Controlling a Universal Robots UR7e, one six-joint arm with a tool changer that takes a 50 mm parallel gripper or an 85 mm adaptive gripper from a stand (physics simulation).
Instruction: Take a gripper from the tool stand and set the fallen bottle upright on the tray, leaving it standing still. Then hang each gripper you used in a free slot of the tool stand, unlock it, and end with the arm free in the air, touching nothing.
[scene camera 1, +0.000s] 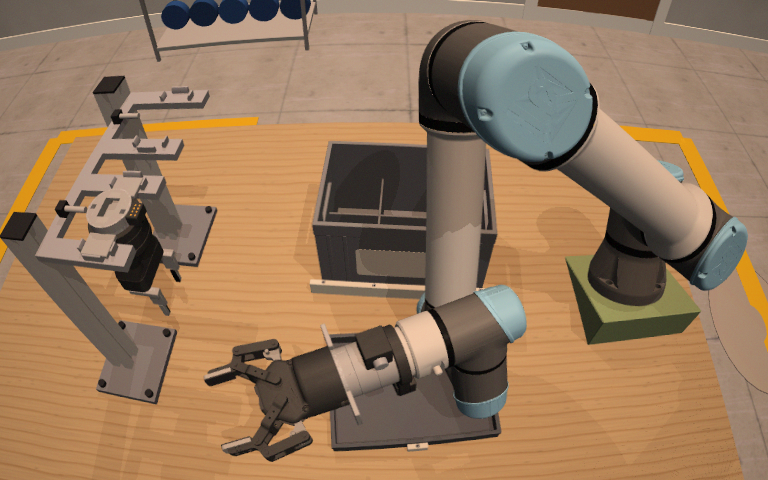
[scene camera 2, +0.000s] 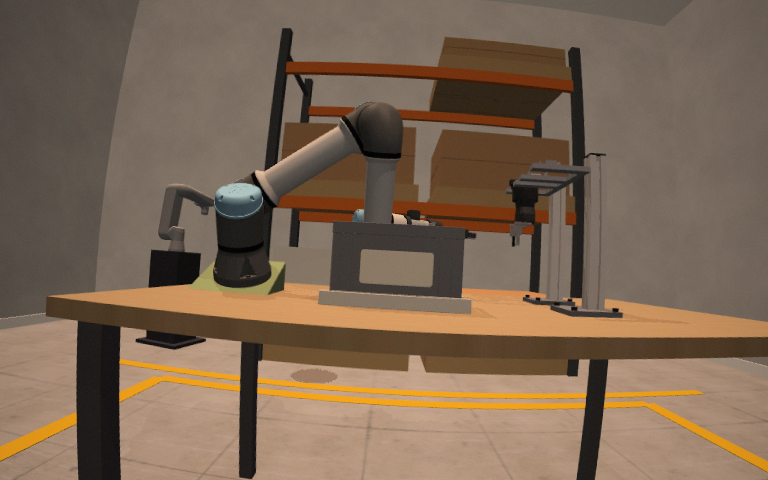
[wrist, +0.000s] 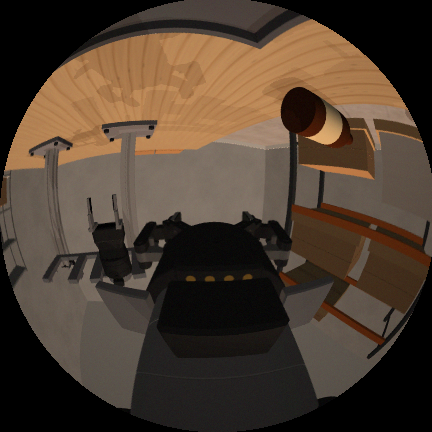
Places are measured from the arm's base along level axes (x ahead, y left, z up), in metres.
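Pixels of known places: hand at its tool point: (scene camera 1: 352, 370); arm's base at its link origin: (scene camera 1: 626, 281) (scene camera 2: 242, 275).
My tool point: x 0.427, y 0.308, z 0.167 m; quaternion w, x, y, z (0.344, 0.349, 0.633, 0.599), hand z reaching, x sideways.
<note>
For each thing: its top centre in the pictures, then the offset to it from my tool point. "spot": a spot on its surface instead.
- tray at a spot on its surface: (scene camera 1: 396, 444) spot: dx -0.061, dy +0.033, dz -0.181 m
- brown bottle at its top centre: (wrist: 330, 146) dx +0.038, dy +0.236, dz -0.131 m
- dark divided box at its top centre: (scene camera 1: 407, 183) (scene camera 2: 400, 228) dx -0.013, dy -0.337, dz -0.030 m
My gripper (scene camera 1: 228, 410) (wrist: 211, 217), the adaptive one, is on the arm with its fingers wide open and empty, in the air left of the tray (scene camera 1: 396, 444) (wrist: 200, 12). The brown bottle (wrist: 317, 119) shows at the upper right of the wrist view, apart from the fingers. It is tilted, its dark base towards the camera and its neck pointing away. Whether it touches the table cannot be told. The bottle does not show in the scene views. The parallel gripper (scene camera 1: 138, 257) (scene camera 2: 525, 203) (wrist: 112, 250) hangs in the near slot of the tool stand (scene camera 1: 70, 294) (scene camera 2: 592, 237) (wrist: 129, 190).
A dark divided box (scene camera 1: 334, 254) (scene camera 2: 396, 235) stands behind the tray, with a pale strip (scene camera 1: 339, 285) (scene camera 2: 393, 301) at its foot. The tool stand's farther slots hold no gripper. A tall shelf unit (scene camera 2: 576, 124) with cartons stands beyond the table (scene camera 2: 396, 333).
</note>
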